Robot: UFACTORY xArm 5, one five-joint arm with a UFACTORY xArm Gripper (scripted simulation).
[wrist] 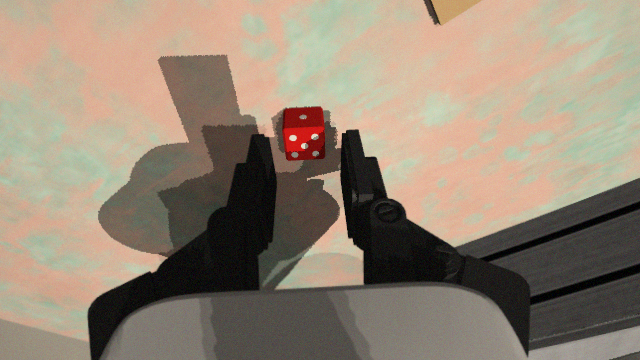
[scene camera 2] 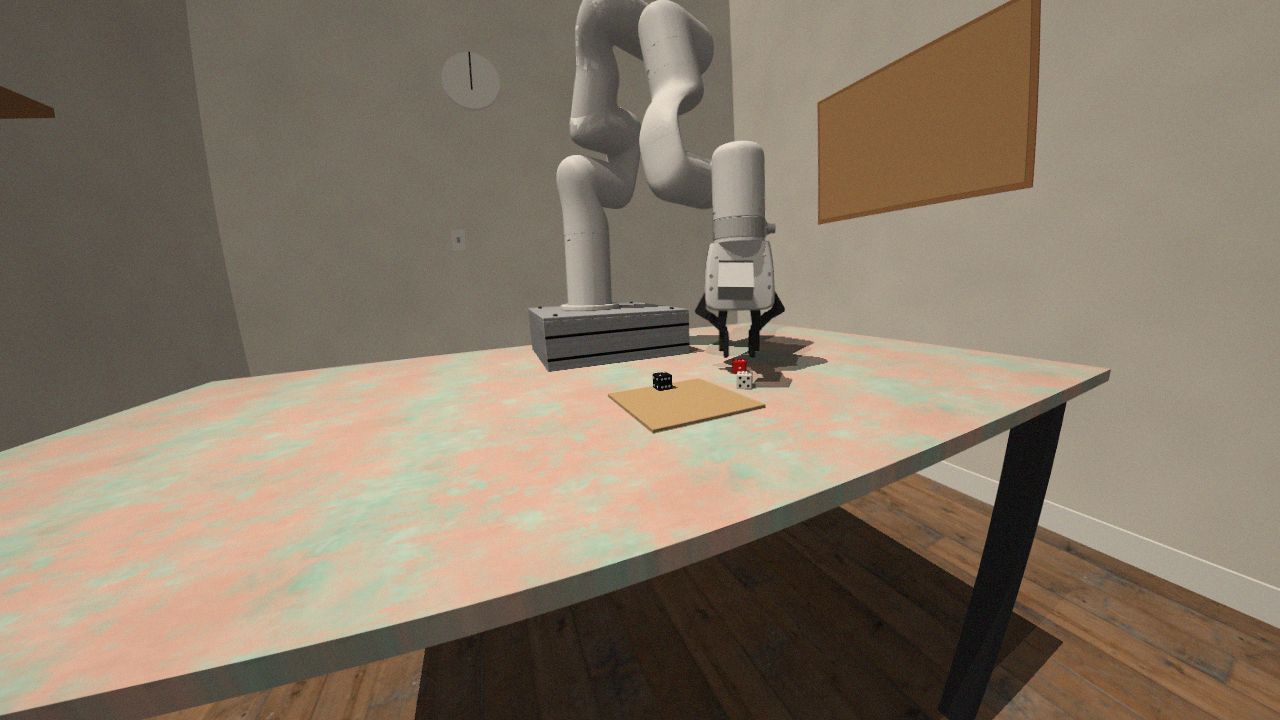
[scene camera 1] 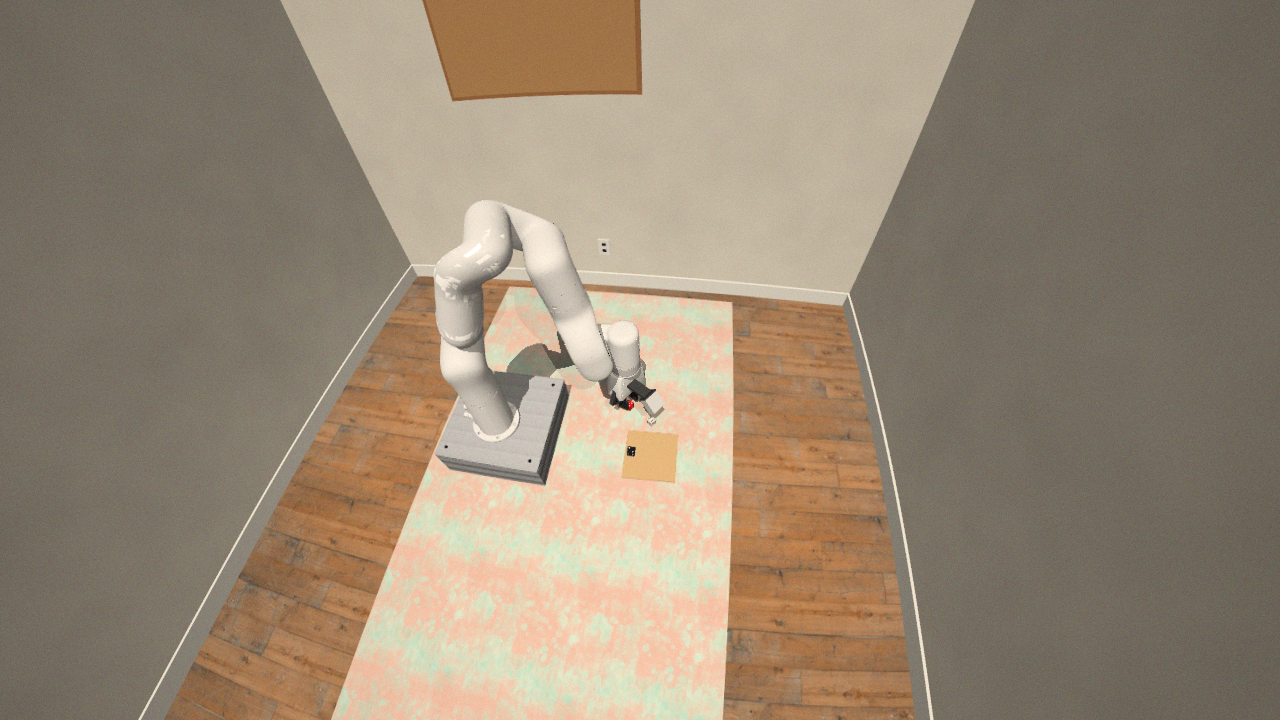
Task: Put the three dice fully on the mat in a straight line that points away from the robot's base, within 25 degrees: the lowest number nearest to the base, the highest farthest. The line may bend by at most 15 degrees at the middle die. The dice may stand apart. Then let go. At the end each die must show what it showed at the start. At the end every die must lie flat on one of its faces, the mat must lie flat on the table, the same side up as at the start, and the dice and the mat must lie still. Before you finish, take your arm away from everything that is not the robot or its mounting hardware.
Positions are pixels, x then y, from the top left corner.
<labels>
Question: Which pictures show my gripper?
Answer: The wrist view, scene camera 2 and scene camera 1: all of them.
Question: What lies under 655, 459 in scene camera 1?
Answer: A tan mat.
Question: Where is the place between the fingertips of my gripper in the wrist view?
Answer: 307, 156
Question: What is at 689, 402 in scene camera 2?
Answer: A tan mat.
</labels>
